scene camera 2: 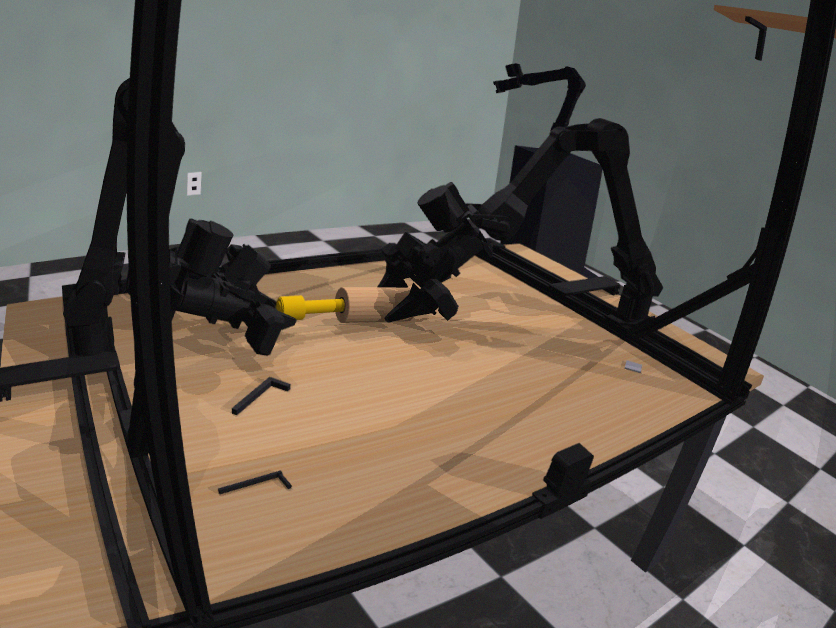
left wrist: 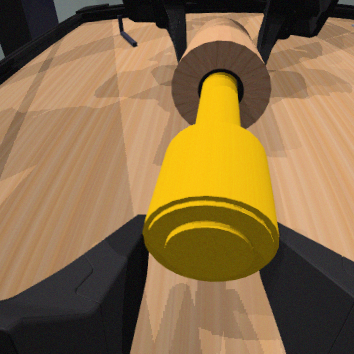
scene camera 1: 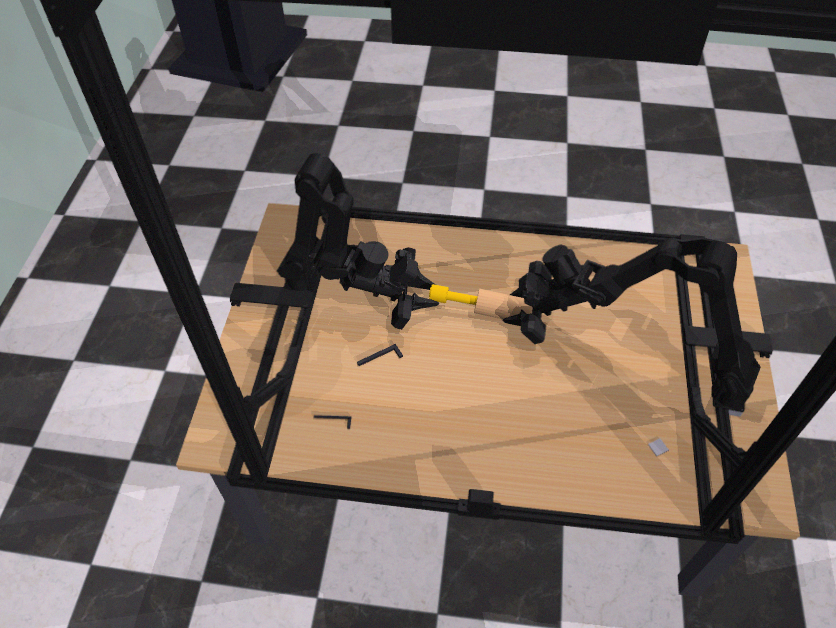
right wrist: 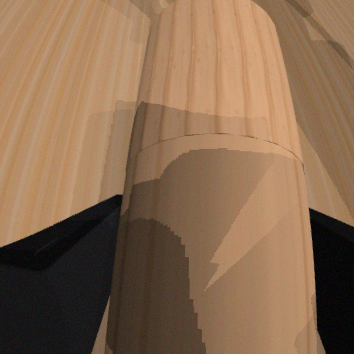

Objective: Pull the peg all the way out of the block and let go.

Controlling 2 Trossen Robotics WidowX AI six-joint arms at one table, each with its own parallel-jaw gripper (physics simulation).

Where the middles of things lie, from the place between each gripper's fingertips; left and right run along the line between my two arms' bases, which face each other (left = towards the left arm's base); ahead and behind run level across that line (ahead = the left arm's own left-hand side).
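Labels:
Round wooden block (scene camera 2: 362,304): 10 mm to the left of my right hand, 10 mm above it. Right hand: 10 mm past the yellow peg (scene camera 2: 295,306), 110 mm to the right of it, 20 mm below it.
Round wooden block: 10 mm ahead of my left hand, 150 mm to the right of it. Left hand: 10 mm short of the yellow peg, 40 mm to the left of it, 10 mm below it.

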